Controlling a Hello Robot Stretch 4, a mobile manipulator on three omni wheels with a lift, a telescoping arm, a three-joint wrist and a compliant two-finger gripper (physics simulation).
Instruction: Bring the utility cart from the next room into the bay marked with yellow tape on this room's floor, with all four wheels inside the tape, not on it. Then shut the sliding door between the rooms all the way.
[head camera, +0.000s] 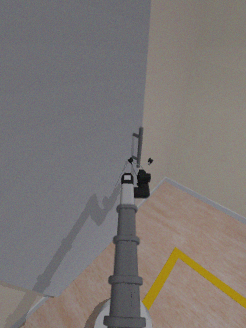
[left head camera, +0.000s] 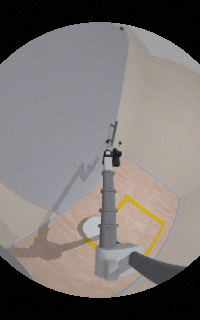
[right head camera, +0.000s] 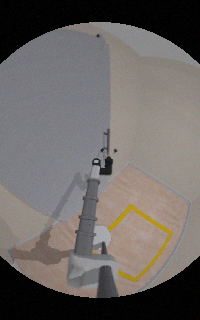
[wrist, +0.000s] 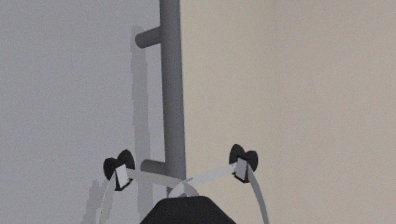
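Seen in the pictures: gripper, fingertip midpoint: (head camera: 140, 158) (left head camera: 113, 140) (right head camera: 108, 148) (wrist: 182, 159); robot's base, link origin: (left head camera: 95, 227) (right head camera: 97, 236).
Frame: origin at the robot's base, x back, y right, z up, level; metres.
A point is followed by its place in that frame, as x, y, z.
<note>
The grey sliding door (head camera: 70, 100) @[-0.595, -0.216, 1.433] (left head camera: 60, 110) @[-0.518, -0.282, 1.401] (right head camera: 60, 115) @[-0.594, -0.217, 1.430] (wrist: 65, 100) @[-0.811, -0.031, 1.078] fills the left of the views. Its upright bar handle (head camera: 140, 145) @[-0.840, 0.082, 1.108] (left head camera: 115, 131) @[-0.838, 0.088, 1.127] (right head camera: 108, 140) @[-0.840, 0.086, 1.101] (wrist: 172, 90) @[-0.839, 0.080, 1.086] is near the door's right edge. My gripper (head camera: 140, 160) @[-0.839, 0.088, 1.004] (left head camera: 113, 143) @[-0.839, 0.088, 1.004] (right head camera: 109, 150) @[-0.839, 0.088, 1.004] (wrist: 182, 159) @[-0.839, 0.088, 1.004] is open at the handle's lower part. In the wrist view the bar runs between the two fingertips, nearer the left one, and the palm hides its lower end. Contact cannot be told. The yellow tape (head camera: 210, 275) @[-0.352, 0.838, -0.027] (left head camera: 145, 210) @[-0.248, 0.946, -0.025] (right head camera: 151, 219) @[-0.249, 0.953, -0.025] marks a bay on the floor. The cart does not show.
A beige wall (head camera: 200, 100) @[-1.569, 0.770, 1.268] (left head camera: 165, 110) @[-1.383, 0.987, 1.428] (right head camera: 160, 110) @[-1.427, 0.935, 1.419] (wrist: 325, 100) @[-1.535, 0.809, 1.076] stands right of the door and meets another in a corner. My white round base (left head camera: 92, 226) @[-0.019, -0.058, 0.187] (right head camera: 102, 234) @[-0.046, 0.081, 0.187] is beside the bay, over part of its tape. My arm reaches out toward the door.
</note>
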